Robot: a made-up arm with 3 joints.
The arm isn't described. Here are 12 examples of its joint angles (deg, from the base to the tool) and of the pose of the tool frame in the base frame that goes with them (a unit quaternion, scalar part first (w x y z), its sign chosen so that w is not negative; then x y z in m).
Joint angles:
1: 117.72 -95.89 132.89
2: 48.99 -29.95 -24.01
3: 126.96 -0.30 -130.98
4: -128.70 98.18 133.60
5: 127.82 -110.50 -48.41
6: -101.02 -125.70 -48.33
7: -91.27 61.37 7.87
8: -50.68 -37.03 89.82
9: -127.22 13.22 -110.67
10: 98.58 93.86 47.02
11: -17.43 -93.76 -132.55
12: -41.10 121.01 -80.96
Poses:
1: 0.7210 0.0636 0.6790 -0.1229 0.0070 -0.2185 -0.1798
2: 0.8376 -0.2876 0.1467 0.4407 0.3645 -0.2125 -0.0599
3: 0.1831 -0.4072 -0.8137 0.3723 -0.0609 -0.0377 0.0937
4: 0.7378 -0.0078 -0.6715 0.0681 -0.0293 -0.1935 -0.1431
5: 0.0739 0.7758 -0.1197 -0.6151 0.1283 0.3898 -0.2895
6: 0.5459 0.5077 0.6604 -0.0897 -0.3713 -0.1243 -0.3483
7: 0.6249 -0.3227 -0.3982 -0.5889 -0.4327 -0.0039 -0.1798
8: 0.5110 0.7013 -0.0833 -0.4900 -0.1934 0.0547 -0.4142
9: 0.1663 -0.4218 0.7028 -0.5482 0.0229 0.0718 0.1415
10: 0.1875 0.6855 -0.2304 0.6647 0.2977 0.2364 -0.1555
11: 0.3731 -0.5740 0.3851 0.6189 0.2721 -0.0038 -0.2168
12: 0.1523 -0.5317 -0.5077 -0.6605 -0.3554 0.0647 -0.3470
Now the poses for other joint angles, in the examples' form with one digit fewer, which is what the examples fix.
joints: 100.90 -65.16 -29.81
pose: 0.412 -0.539 0.164 0.716 0.364 0.233 -0.122
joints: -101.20 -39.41 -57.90
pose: 0.649 -0.061 0.539 -0.533 -0.331 -0.126 0.033
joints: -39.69 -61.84 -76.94
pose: 0.740 -0.365 0.560 0.073 0.094 -0.346 -0.038
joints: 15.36 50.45 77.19
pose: 0.665 0.604 -0.255 0.358 0.250 -0.122 -0.345
